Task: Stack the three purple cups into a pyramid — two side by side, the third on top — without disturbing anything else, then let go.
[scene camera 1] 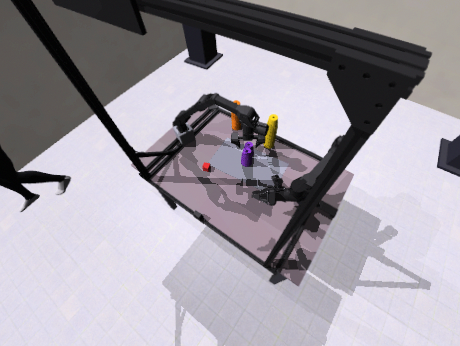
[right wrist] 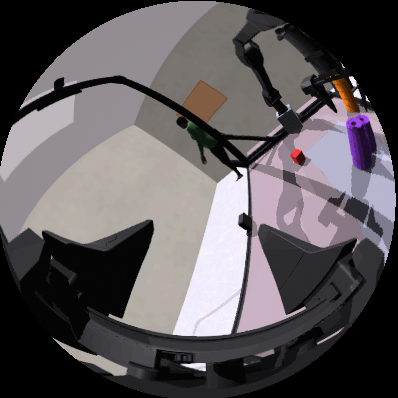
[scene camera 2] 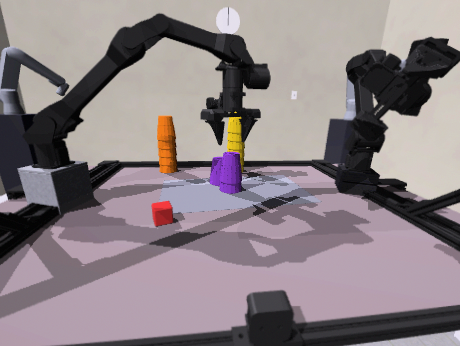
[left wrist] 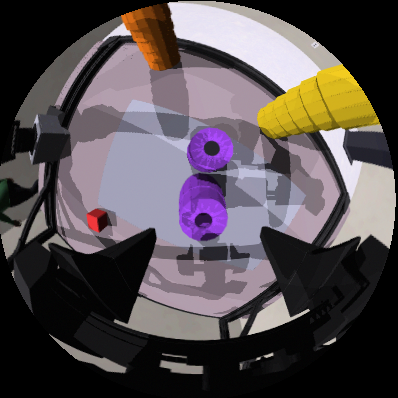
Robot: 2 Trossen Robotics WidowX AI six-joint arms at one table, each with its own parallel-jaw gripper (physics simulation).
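Frame: origin at the left arm's base, x left, y ahead, z down, level; millimetres.
Seen in the pictures: left gripper, fingertip midpoint: (scene camera 1: 247, 147) (scene camera 2: 232, 143) (left wrist: 209, 233); right gripper, fingertip midpoint: (scene camera 1: 251, 194) (right wrist: 207, 228) (scene camera 2: 380, 97); left arm's base, origin of the base link: (scene camera 1: 182, 128) (right wrist: 282, 110) (scene camera 2: 54, 164) (left wrist: 32, 138); right arm's base, origin of the base link: (scene camera 2: 357, 168).
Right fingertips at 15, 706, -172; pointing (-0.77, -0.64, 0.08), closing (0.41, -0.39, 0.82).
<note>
Offsets run from my right fingertips to a thing's top centre, as dx, dy, dz. Level surfaces: height alone.
Two upright purple columns stand close together on the blue-grey mat @[dz +277] (scene camera 2: 182, 197) (left wrist: 135, 155). The front purple column @[+209, -294, +159] (scene camera 2: 231, 175) (left wrist: 200, 192) looks taller and shows a seam, as of nested cups; the exact count is unclear. The back purple cup @[+263, -344, +191] (scene camera 2: 215, 172) (left wrist: 199, 156) is partly hidden behind it in scene camera 2. A small gap shows between them in the left wrist view. No purple cup rests across both tops. My left gripper (scene camera 2: 232, 143) (left wrist: 209, 233) is open and empty, pointing down above the purple cups. My right gripper (right wrist: 207, 228) is open and empty, raised well away from the cups.
An orange cup stack (scene camera 2: 166, 145) (left wrist: 155, 40) stands at the back left. A yellow cup stack @[+416, -324, +62] (scene camera 1: 271, 132) (left wrist: 315, 107) stands behind the purple cups. A red cube @[-28, -405, +238] (scene camera 2: 162, 213) (left wrist: 97, 220) lies left of the mat. A dark frame borders the table.
</note>
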